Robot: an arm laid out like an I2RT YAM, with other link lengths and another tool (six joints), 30 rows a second.
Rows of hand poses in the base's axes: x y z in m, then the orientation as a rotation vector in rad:
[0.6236 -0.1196 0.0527 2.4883 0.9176 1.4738]
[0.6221 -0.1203 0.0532 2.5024 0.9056 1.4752]
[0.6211 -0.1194 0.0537 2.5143 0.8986 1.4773]
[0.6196 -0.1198 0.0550 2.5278 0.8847 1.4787]
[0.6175 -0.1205 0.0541 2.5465 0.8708 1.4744]
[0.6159 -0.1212 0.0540 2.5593 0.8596 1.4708]
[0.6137 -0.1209 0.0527 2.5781 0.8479 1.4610]
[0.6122 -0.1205 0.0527 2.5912 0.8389 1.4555]
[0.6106 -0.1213 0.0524 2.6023 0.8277 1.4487]
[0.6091 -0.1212 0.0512 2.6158 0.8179 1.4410]
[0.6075 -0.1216 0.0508 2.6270 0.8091 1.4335]
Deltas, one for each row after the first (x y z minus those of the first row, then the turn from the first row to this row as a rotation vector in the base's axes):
[-0.0015 -0.0007 0.0005 0.0114 0.0058 -0.0051]
[-0.0025 0.0002 0.0010 0.0214 0.0108 -0.0071]
[-0.0040 -0.0002 0.0023 0.0327 0.0161 -0.0134]
[-0.0061 -0.0009 0.0014 0.0443 0.0265 -0.0202]
[-0.0077 -0.0016 0.0013 0.0521 0.0337 -0.0260]
[-0.0099 -0.0013 0.0000 0.0607 0.0467 -0.0325]
[-0.0114 -0.0009 0.0000 0.0675 0.0551 -0.0372]
[-0.0130 -0.0017 -0.0003 0.0725 0.0626 -0.0440]
[-0.0145 -0.0016 -0.0015 0.0786 0.0721 -0.0495]
[-0.0161 -0.0020 -0.0019 0.0832 0.0802 -0.0548]

